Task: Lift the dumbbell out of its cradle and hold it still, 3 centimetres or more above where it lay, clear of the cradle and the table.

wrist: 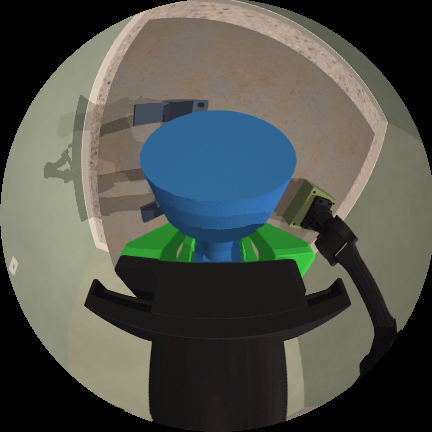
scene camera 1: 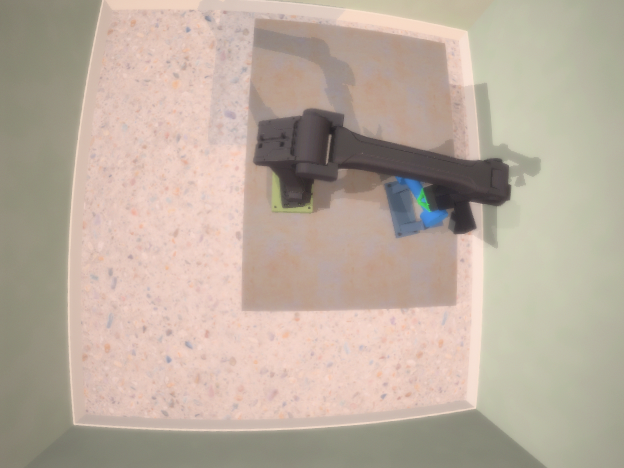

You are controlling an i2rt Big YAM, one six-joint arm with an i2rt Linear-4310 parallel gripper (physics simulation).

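Frame: origin at the arm's base, x ahead, y left, z up, level; metres.
Where they show: gripper, fingertip midpoint: (scene camera 1: 423, 199); arm's base, link origin: (wrist: 315, 212) (scene camera 1: 292, 191).
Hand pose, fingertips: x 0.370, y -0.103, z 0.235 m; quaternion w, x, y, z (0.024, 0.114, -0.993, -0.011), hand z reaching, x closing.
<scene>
Each offset is from my fingertips to the centre of the thing. Level surfaces: height alone.
The blue dumbbell {dx -0.005, dy +0.021, dz -0.005 m} (scene camera 1: 433, 218) (wrist: 218, 157) is held up above the table {dz -0.290 m} (scene camera 1: 312, 272) (wrist: 240, 65), with a wide head facing the wrist camera. My gripper (scene camera 1: 422, 200) (wrist: 216, 213) is shut on its handle, a green finger on each side. The grey-blue cradle {dx +0.071, dy +0.008, dz -0.188 m} (scene camera 1: 403, 209) (wrist: 148, 114) lies below on the table. In the scene view the dumbbell overlaps the cradle's right side and is turned at an angle to it. In the wrist view they appear apart. The arm hides part of the dumbbell from above, and the dumbbell's head hides the cradle's middle in the wrist view.
The arm's yellow-green base plate (scene camera 1: 276, 207) (wrist: 299, 200) stands left of the cradle in the scene view. The forearm (scene camera 1: 413, 158) reaches over the table to the right. A pale green wall (scene camera 1: 554, 302) rises beyond the table's right edge. The floor is speckled pink.
</scene>
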